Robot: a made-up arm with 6 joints.
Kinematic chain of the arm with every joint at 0, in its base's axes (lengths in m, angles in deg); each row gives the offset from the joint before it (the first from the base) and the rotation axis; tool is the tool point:
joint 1: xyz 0 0 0.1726 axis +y
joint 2: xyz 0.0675 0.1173 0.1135 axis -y
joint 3: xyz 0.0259 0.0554 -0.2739 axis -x
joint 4: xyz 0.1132 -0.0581 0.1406 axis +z
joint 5: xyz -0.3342 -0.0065 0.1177 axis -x
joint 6: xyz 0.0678 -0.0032 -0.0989 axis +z
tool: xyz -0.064 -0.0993 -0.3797
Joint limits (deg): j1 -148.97..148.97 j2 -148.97..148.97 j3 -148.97..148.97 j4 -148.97..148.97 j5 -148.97..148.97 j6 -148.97..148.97
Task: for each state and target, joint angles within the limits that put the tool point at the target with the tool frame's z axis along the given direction. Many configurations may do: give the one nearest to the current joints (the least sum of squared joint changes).
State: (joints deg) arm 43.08 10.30 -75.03 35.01 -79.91 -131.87
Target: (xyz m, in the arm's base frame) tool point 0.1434 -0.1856 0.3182 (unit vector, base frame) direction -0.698 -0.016 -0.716
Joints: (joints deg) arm 64.87 23.94 -96.49 -3.37 -82.61 -148.97
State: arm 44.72 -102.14 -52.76 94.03 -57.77 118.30
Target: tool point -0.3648 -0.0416 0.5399 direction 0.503 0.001 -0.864
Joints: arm 15.32 -117.70 -12.89 126.65 -21.07 113.55
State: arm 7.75 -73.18 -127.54 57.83 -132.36 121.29
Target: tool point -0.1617 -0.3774 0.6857 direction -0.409 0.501 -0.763
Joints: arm 26.75 -95.08 -82.01 98.16 -119.24 139.09
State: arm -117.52 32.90 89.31 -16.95 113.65 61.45
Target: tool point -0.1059 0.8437 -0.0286 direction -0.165 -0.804 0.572
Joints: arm -148.97 73.81 83.87 31.12 148.85 83.77
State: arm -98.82 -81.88 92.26 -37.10 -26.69 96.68
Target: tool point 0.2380 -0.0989 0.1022 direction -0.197 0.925 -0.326
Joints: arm -94.00 -42.36 121.91 -40.12 -35.89 71.72
